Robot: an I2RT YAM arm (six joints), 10 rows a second.
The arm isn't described. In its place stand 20 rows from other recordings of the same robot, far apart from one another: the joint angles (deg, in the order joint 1, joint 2, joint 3, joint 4, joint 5, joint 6), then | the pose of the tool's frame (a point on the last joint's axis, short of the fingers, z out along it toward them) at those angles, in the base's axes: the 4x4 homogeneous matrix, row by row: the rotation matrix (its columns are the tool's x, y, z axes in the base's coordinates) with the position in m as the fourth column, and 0 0 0 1 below.
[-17.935 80.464 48.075 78.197 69.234 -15.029] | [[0.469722 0.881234 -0.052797 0.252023], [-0.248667 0.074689 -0.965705 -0.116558], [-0.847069 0.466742 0.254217 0.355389], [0 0 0 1]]
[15.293 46.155 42.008 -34.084 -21.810 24.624] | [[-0.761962 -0.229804 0.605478 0.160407], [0.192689 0.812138 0.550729 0.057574], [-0.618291 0.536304 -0.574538 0.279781], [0 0 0 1]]
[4.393 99.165 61.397 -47.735 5.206 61.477] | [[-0.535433 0.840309 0.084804 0.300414], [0.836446 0.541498 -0.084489 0.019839], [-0.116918 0.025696 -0.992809 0.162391], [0 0 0 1]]
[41.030 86.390 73.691 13.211 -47.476 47.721] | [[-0.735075 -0.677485 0.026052 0.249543], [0.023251 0.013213 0.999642 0.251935], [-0.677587 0.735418 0.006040 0.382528], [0 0 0 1]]
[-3.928 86.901 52.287 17.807 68.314 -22.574] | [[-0.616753 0.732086 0.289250 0.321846], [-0.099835 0.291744 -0.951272 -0.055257], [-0.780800 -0.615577 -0.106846 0.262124], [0 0 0 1]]
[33.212 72.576 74.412 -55.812 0.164 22.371] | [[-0.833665 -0.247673 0.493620 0.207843], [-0.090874 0.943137 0.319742 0.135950], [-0.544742 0.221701 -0.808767 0.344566], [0 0 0 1]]
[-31.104 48.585 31.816 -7.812 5.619 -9.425] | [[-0.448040 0.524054 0.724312 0.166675], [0.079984 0.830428 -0.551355 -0.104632], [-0.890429 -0.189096 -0.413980 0.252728], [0 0 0 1]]
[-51.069 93.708 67.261 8.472 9.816 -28.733] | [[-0.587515 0.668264 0.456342 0.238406], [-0.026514 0.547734 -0.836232 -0.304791], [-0.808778 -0.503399 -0.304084 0.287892], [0 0 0 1]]
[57.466 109.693 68.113 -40.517 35.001 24.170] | [[-0.751388 -0.373250 0.544150 0.203420], [-0.554260 0.804490 -0.213523 0.280919], [-0.358066 -0.462039 -0.811362 0.142163], [0 0 0 1]]
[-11.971 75.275 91.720 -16.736 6.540 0.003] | [[-0.004952 0.317486 0.948250 0.273318], [0.001103 0.948263 -0.317484 -0.062096], [-0.999987 -0.000526 -0.005046 0.495179], [0 0 0 1]]
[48.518 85.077 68.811 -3.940 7.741 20.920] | [[-0.448869 -0.533501 0.716864 0.236680], [0.026471 0.793931 0.607431 0.260449], [-0.893205 0.291633 -0.342249 0.327759], [0 0 0 1]]
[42.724 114.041 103.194 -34.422 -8.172 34.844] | [[-0.854016 -0.313305 0.415327 0.331810], [-0.018893 0.816478 0.577067 0.313332], [-0.519903 0.484978 -0.703205 0.289818], [0 0 0 1]]
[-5.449 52.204 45.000 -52.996 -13.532 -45.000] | [[-0.594258 -0.627403 0.503214 0.162829], [-0.633911 0.750446 0.187049 -0.007164], [-0.494990 -0.207838 -0.843676 0.256667], [0 0 0 1]]
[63.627 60.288 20.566 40.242 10.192 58.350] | [[-0.681611 -0.424886 0.595716 0.105578], [0.511391 0.305674 0.803145 0.198757], [-0.523340 0.852077 0.008932 0.233361], [0 0 0 1]]
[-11.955 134.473 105.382 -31.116 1.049 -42.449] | [[-0.772252 -0.413634 0.482217 0.491632], [-0.526268 0.841692 -0.120816 -0.104762], [-0.355905 -0.347076 -0.867681 0.140091], [0 0 0 1]]
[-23.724 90.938 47.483 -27.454 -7.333 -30.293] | [[-0.929020 -0.124842 0.348333 0.257425], [-0.138201 0.990310 -0.013664 -0.108167], [-0.343252 -0.060834 -0.937271 0.149218], [0 0 0 1]]
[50.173 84.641 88.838 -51.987 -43.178 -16.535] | [[-0.211586 -0.954153 -0.211716 0.175004], [-0.577753 -0.052613 0.814514 0.247881], [-0.788310 0.294660 -0.540132 0.380078], [0 0 0 1]]
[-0.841 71.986 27.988 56.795 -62.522 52.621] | [[-0.547572 -0.697043 0.462920 0.244896], [0.374729 0.290376 0.880488 0.027993], [-0.748159 0.655601 0.102201 0.257566], [0 0 0 1]]
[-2.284 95.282 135.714 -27.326 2.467 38.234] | [[0.228536 -0.076042 0.970561 0.298291], [0.609678 0.788419 -0.081788 -0.013431], [-0.758989 0.610421 0.226543 0.605788], [0 0 0 1]]
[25.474 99.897 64.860 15.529 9.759 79.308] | [[-0.330714 0.244358 0.911547 0.366637], [0.915149 0.318952 0.246520 0.167989], [-0.230500 0.915729 -0.329106 0.245616], [0 0 0 1]]
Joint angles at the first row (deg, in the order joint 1, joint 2, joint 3, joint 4, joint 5, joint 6):
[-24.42 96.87 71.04 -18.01 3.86 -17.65]
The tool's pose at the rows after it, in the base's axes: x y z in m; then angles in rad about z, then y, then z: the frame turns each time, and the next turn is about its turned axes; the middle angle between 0 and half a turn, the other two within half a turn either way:
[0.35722 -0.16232 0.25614 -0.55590 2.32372 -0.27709]
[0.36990 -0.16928 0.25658 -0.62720 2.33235 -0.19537]
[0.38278 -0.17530 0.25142 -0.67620 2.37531 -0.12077]
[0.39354 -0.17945 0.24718 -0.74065 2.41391 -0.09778]
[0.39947 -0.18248 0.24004 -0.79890 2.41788 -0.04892]
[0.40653 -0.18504 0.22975 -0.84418 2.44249 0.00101]
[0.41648 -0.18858 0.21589 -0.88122 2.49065 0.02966]
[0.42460 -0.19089 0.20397 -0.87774 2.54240 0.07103]
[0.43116 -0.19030 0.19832 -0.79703 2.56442 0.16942]
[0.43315 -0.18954 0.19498 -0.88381 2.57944 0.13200]
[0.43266 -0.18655 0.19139 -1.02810 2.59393 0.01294]
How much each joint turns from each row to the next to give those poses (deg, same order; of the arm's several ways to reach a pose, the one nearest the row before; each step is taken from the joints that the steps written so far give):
[0.51 2.77 5.16 -1.96 1.92 7.22]
[0.08 3.32 4.34 -1.89 2.95 7.66]
[0.09 3.98 4.71 -3.54 1.61 6.78]
[0.25 3.46 4.42 -3.76 2.13 4.76]
[0.11 1.97 1.28 -0.17 2.14 5.59]
[0.16 2.61 1.85 -1.22 1.26 5.46]
[0.10 3.85 3.31 -2.66 0.31 4.26]
[0.04 3.25 2.96 -2.50 -1.23 3.00]
[0.18 1.61 1.37 -0.06 -2.76 2.00]
[0.35 1.20 1.51 -2.22 2.34 2.78]
[0.58 0.96 1.20 -3.32 3.70 1.58]

